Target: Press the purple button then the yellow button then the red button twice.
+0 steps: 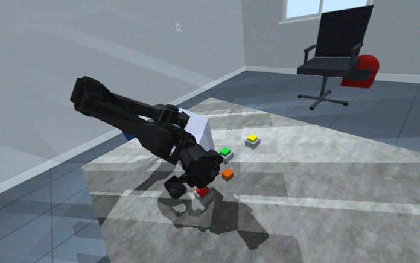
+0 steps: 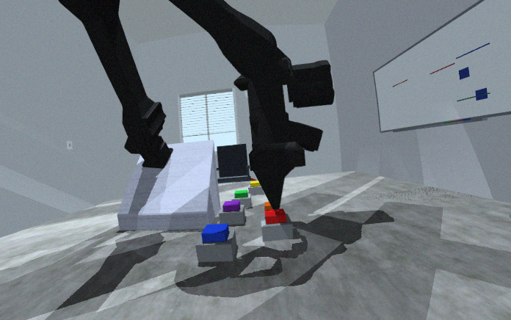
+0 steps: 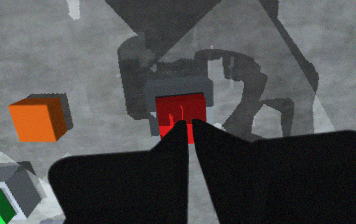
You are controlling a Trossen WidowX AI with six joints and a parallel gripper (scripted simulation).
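Right now my gripper tip is 7 cm past the yellow button, 32 cm to the right of it and 1 cm above it. The rest, counted from my gripper tip: red button (1 cm below); blue button (9 cm behind, 5 cm to the right, 1 cm below); purple button (9 cm behind, 7 cm to the left, 1 cm below).
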